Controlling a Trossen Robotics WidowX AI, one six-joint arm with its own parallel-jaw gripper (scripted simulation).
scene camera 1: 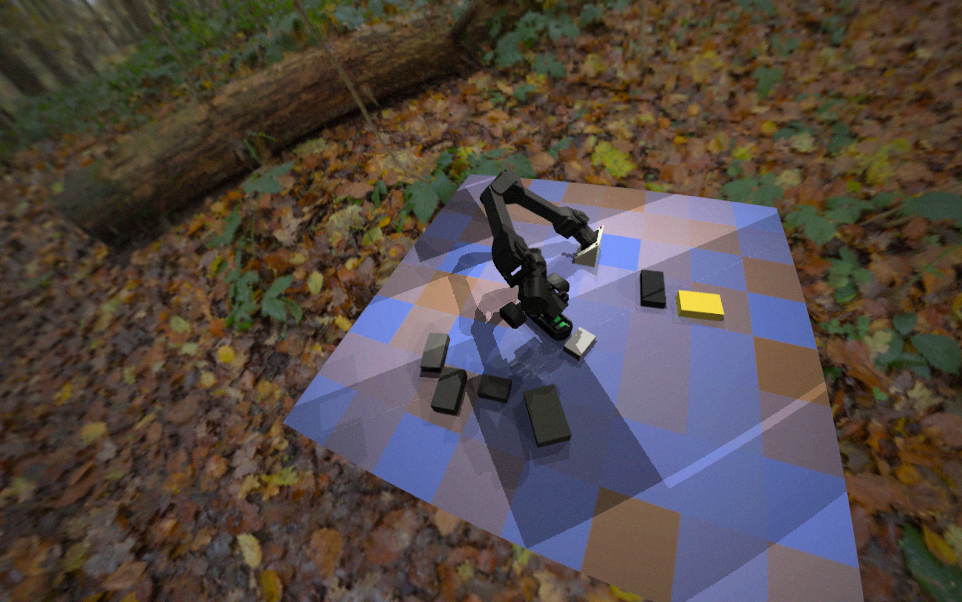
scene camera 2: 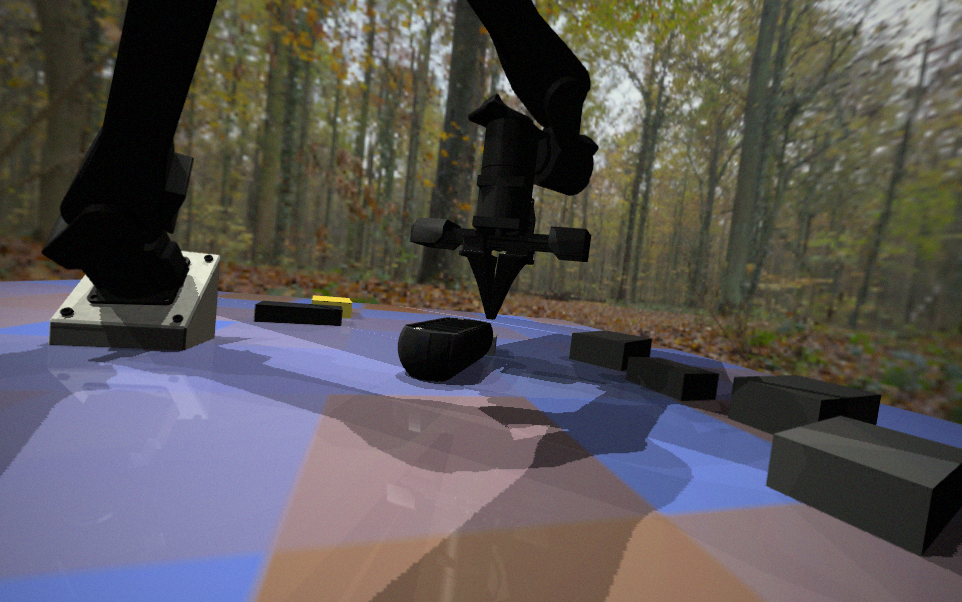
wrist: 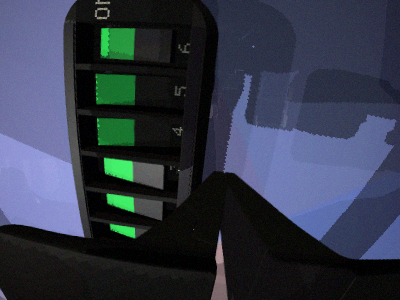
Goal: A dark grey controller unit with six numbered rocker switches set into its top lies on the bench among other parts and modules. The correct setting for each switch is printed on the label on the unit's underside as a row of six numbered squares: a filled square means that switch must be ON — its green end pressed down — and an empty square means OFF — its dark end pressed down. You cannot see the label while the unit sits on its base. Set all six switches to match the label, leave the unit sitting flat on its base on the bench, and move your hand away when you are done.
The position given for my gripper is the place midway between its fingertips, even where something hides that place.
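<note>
A dark block [scene camera 2: 266, 311] is here, and I see the dark block [scene camera 1: 652, 289] again from scene camera 1, along with a yellow block [scene camera 1: 703, 306]. In the wrist view the dark block is out of frame. The yellow block is out of frame in the wrist view too. My gripper [scene camera 2: 490, 319] is shut and holds nothing; I can also see my gripper [scene camera 1: 536, 319] in that same scene camera 1, and my gripper [wrist: 221, 182] shows in the wrist view.
</note>
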